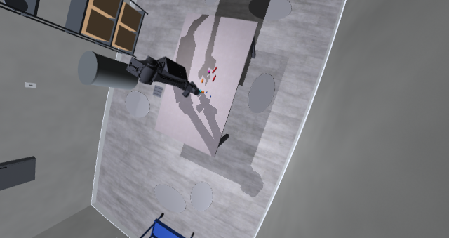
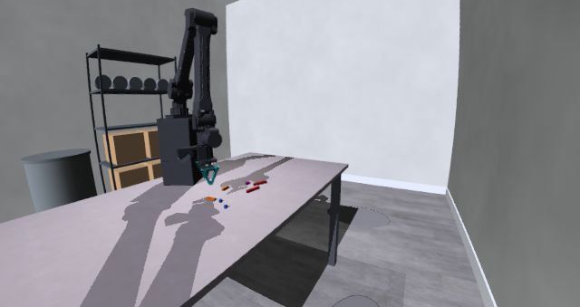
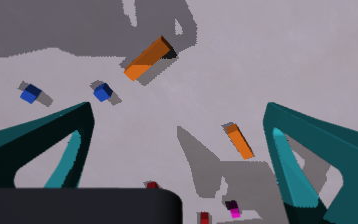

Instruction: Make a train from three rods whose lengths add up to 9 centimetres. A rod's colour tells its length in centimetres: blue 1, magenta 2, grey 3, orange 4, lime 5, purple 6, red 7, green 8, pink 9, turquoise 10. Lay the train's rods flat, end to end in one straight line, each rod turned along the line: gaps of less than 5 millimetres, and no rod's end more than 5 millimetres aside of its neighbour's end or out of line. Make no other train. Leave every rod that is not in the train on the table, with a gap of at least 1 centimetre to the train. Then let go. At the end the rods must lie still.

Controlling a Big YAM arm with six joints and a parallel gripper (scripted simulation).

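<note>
Right now the magenta rod is 210 mm to the left of my hand, 80 mm below it and 10 mm ahead of it.
</note>
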